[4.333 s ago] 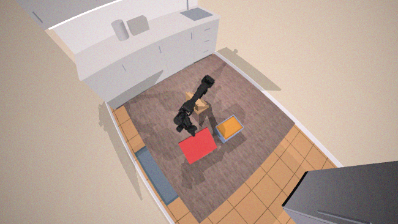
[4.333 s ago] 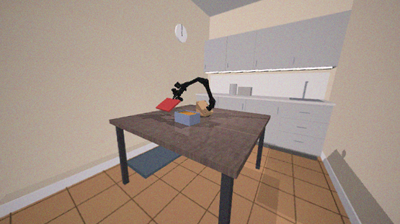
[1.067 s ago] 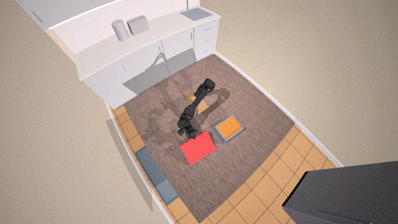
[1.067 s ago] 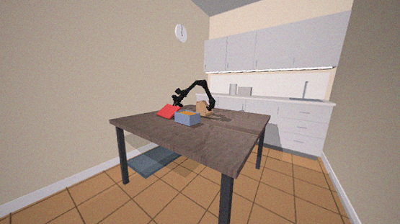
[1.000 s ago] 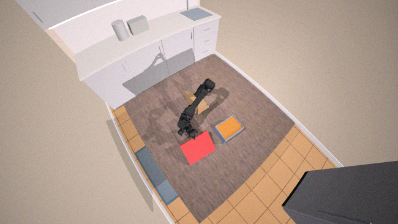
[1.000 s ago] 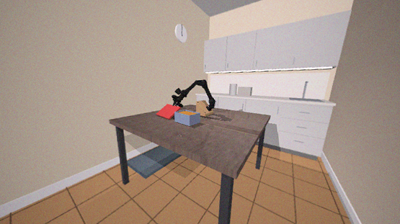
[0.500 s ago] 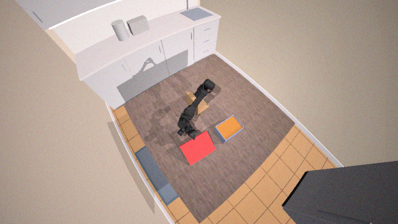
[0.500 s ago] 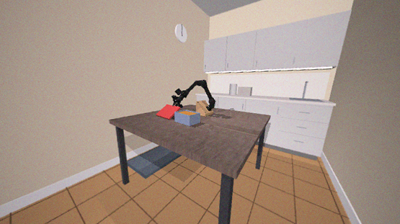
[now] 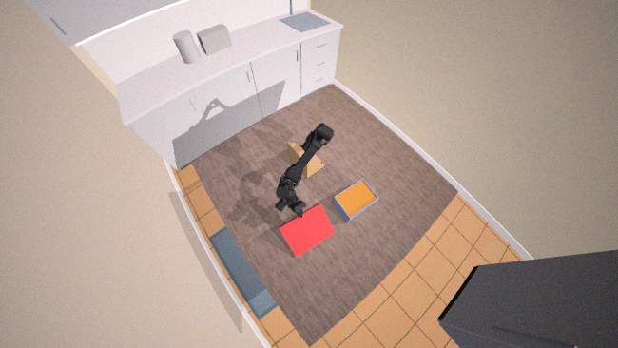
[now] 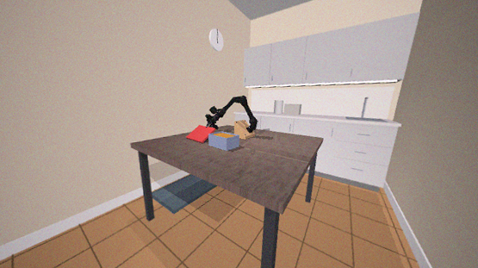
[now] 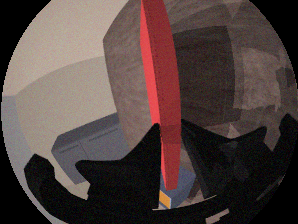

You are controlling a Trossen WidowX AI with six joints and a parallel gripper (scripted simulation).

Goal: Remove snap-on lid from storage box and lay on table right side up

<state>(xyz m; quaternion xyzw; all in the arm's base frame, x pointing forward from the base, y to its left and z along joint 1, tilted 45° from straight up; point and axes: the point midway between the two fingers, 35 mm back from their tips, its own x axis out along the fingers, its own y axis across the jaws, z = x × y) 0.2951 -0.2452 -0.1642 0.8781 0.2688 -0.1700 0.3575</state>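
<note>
Right now the red lid is 70 mm ahead of my gripper tip, 10 mm to the right of it and 40 mm below it. From my gripper tip the other things lie so: blue storage box: 110 mm ahead, 300 mm to the left, 50 mm below.
</note>
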